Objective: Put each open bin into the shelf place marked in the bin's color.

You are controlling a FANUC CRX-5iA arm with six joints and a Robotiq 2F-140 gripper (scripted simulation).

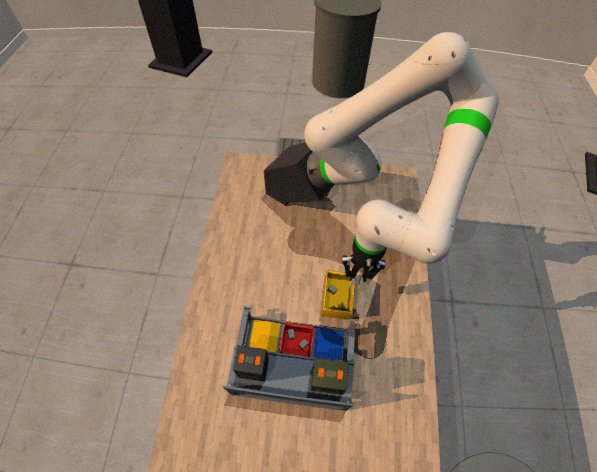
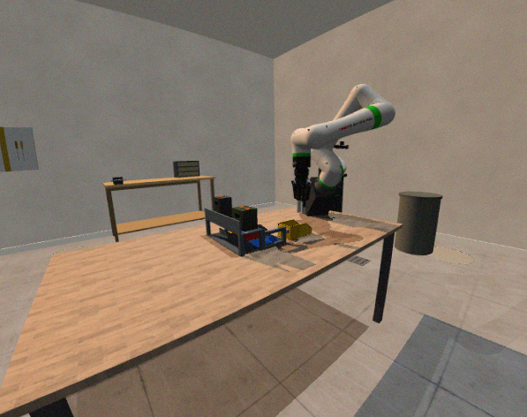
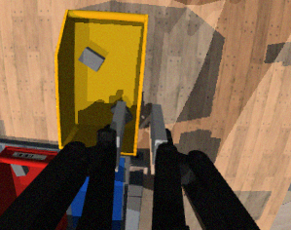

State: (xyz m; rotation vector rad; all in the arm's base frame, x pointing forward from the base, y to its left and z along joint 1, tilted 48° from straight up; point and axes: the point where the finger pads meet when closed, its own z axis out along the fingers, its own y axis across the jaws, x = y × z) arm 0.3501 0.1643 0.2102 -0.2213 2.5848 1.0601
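Right now my hand is 130 mm above the yellow bin, 50 mm to the left of it and 10 mm short of it. The rest, counted from my hand: blue-marked place: 230 mm ahead, 160 mm below; olive box: 320 mm ahead, 30 mm to the left, 20 mm below; red bin: 260 mm ahead, 130 mm below, 100 mm to the right.
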